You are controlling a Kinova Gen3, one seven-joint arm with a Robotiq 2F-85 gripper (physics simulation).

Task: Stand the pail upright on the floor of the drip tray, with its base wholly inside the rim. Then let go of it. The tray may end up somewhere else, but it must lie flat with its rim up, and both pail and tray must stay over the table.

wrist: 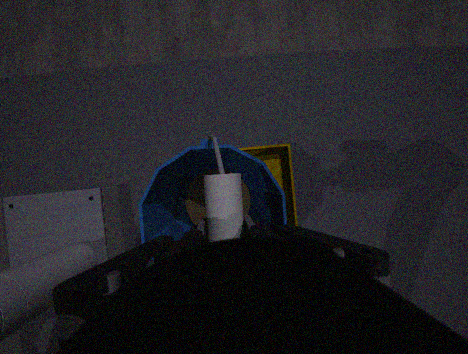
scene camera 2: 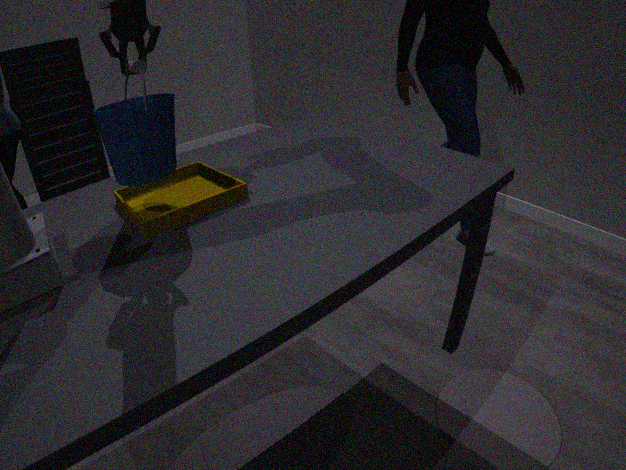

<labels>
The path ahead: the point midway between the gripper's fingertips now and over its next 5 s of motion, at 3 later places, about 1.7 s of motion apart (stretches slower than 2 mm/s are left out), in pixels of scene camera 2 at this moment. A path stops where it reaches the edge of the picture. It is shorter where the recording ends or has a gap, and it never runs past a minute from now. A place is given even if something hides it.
My gripper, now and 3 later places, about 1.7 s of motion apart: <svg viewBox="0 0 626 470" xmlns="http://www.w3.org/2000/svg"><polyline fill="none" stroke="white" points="134,74 156,74 193,75 231,78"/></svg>
</labels>
